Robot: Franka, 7 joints.
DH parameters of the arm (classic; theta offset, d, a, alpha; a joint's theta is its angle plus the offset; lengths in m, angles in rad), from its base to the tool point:
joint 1: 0 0.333 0 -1.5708
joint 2: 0 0 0 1.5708
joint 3: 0 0.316 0.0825 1.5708
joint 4: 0 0 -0.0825 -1.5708
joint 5: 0 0.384 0 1.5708
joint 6: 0 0 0.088 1.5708
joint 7: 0 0.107 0 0
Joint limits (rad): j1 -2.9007..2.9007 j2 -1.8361..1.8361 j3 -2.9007..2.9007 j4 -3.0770..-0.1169 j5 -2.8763..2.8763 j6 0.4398..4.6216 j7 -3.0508..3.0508
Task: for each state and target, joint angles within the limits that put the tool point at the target. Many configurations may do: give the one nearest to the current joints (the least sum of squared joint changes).
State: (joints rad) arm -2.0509 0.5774 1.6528 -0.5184 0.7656 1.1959 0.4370
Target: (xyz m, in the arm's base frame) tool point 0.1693 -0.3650 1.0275
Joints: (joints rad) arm -1.9400 0.5123 1.6474 -0.4888 0.8098 1.6153 0.4370
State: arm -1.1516 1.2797 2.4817 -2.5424 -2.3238 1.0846 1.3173
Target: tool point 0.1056 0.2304 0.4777
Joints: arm -0.9609 1.2520 2.7007 -3.0770 -2.0494 1.0186 1.3173
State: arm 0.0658 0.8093 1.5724 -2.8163 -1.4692 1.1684 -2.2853
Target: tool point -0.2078 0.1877 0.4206
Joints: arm 0.4134 1.0881 2.5176 -2.8238 -1.3020 1.0879 -2.2853
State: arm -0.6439 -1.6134 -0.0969 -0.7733 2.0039 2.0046 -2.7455
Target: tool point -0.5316 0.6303 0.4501
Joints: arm -0.7855 -1.8361 -0.0173 -0.7278 1.9682 1.8224 -2.7455
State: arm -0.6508 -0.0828 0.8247 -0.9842 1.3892 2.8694 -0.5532
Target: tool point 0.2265 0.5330 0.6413
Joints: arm -0.1966 -0.2868 1.3187 -1.8416 1.4956 2.8443 -0.5532
